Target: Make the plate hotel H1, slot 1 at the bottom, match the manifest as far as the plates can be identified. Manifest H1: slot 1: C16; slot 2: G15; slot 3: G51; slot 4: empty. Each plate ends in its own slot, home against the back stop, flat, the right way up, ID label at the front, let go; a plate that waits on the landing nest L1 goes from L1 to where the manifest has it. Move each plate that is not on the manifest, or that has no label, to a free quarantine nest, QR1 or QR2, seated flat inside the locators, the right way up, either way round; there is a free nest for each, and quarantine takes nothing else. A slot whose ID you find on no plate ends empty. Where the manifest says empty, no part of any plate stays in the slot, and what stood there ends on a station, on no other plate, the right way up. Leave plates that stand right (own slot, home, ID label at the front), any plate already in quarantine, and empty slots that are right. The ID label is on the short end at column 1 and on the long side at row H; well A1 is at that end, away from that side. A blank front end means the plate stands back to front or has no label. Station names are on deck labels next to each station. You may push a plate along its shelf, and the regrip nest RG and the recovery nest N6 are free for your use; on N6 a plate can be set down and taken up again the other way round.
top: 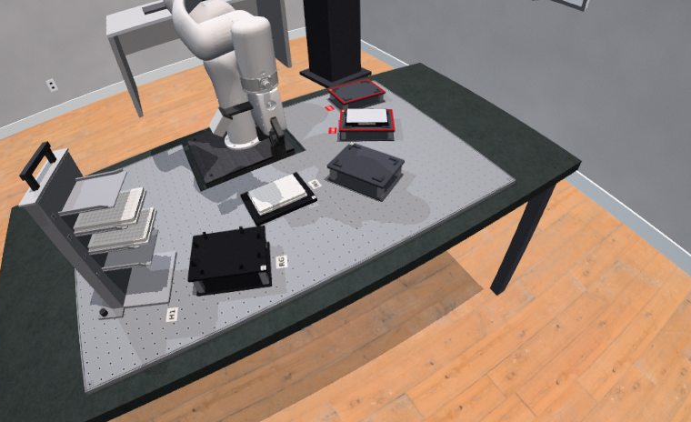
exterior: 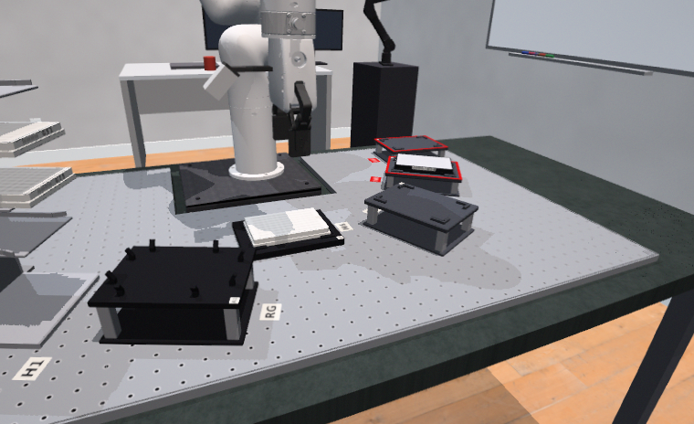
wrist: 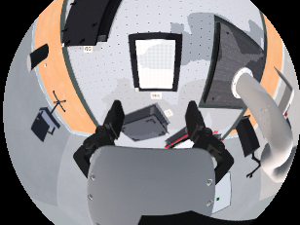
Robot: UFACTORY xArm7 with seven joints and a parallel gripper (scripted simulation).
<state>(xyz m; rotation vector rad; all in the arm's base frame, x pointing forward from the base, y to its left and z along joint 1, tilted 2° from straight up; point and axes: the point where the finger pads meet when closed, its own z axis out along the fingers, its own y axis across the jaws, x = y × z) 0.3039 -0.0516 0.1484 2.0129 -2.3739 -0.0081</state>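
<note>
Now: the flat black nest N6 1 cm to the right of my hand and 16 cm below it. From my hand the other things lie so: deck label H1: 13 cm ahead, 37 cm to the right, 16 cm below; then black regrip nest RG: 12 cm ahead, 20 cm to the right, 11 cm below; then RG deck label: 17 cm ahead, 11 cm to the right, 16 cm below.
</note>
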